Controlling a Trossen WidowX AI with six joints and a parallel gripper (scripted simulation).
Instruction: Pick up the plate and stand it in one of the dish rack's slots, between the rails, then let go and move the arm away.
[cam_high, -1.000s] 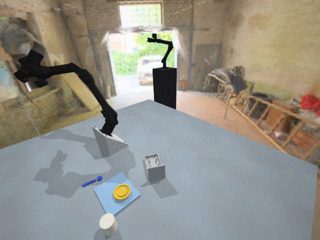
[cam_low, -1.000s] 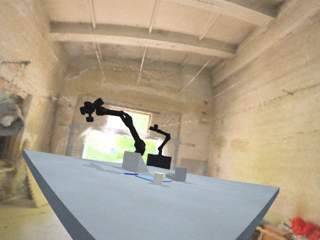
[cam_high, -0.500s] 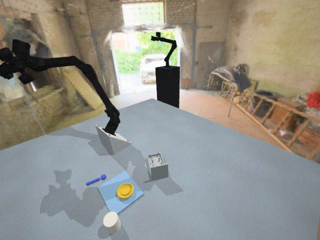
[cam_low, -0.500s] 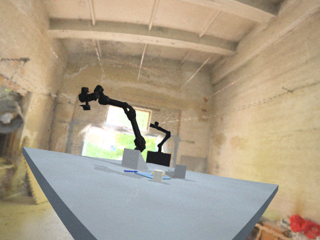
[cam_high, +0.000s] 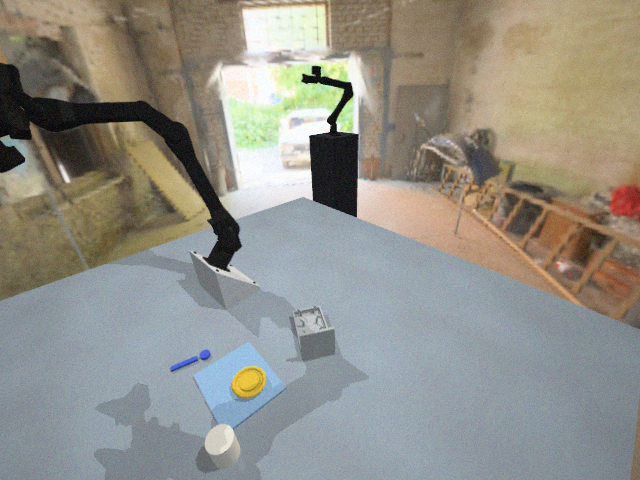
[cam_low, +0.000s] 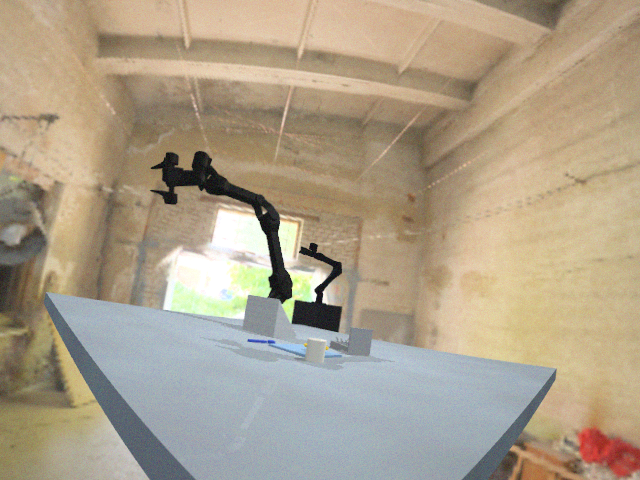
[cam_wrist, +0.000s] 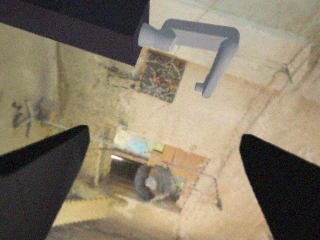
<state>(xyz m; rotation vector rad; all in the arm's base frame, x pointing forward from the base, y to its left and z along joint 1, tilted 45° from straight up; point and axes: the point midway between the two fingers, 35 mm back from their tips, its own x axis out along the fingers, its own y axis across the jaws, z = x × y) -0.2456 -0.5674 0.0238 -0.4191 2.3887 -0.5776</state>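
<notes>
Now: gripper tip 640 mm short of the yellow plate, 460 mm above it and 330 mm to the right of it. Also, from my gripper tip: light blue mat (610 mm ahead, 470 mm below, 310 mm to the left); then blue spoon (500 mm ahead, 470 mm below, 260 mm to the left); then cream cup (720 mm ahead, 450 mm below, 240 mm to the left).
</notes>
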